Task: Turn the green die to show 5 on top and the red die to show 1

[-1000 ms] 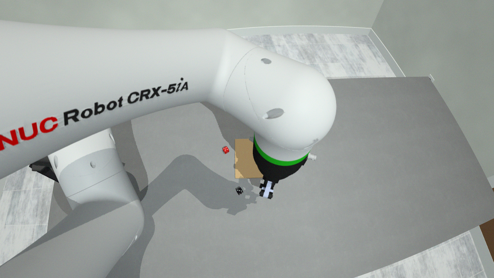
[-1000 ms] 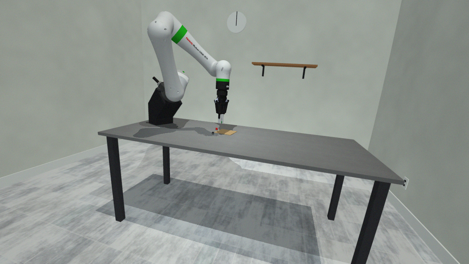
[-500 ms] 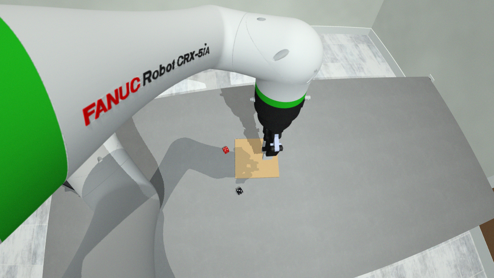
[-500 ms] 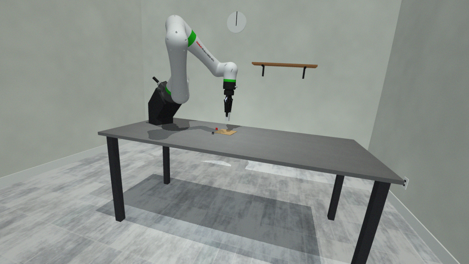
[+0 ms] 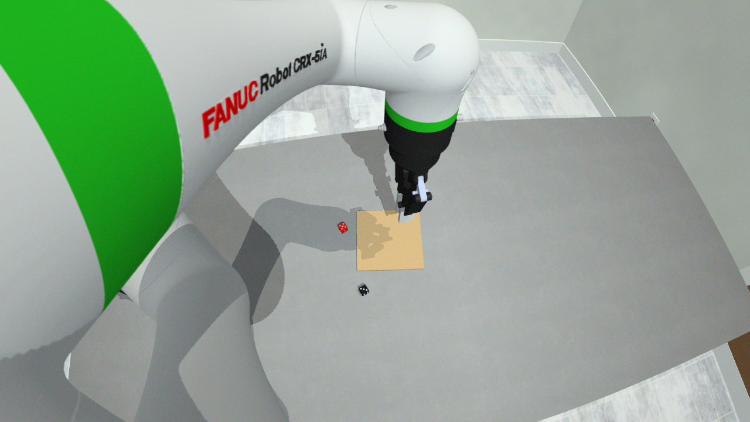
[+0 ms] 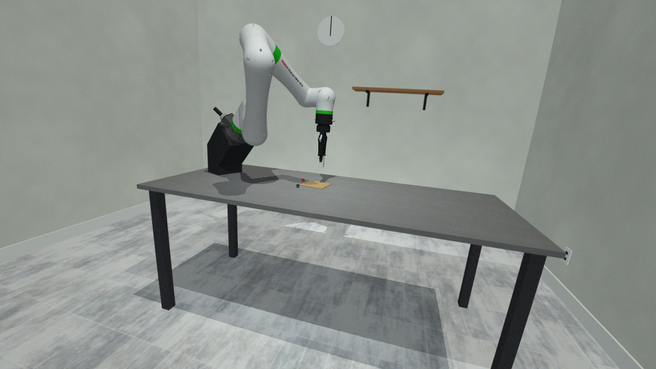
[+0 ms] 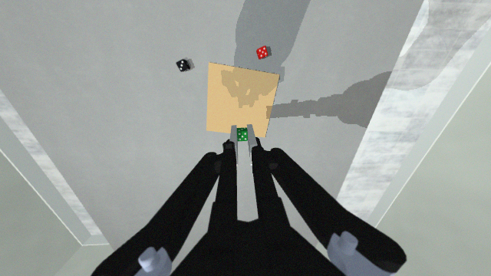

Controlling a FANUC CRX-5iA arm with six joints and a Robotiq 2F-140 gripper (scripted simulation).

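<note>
The tan mat is 20 mm behind my hand and 140 mm below it. The rest, counted from my hand: red die 110 mm behind, 50 mm to the left, 130 mm below; green die 30 mm below; black die 110 mm behind, 90 mm to the right, 130 mm below.
</note>
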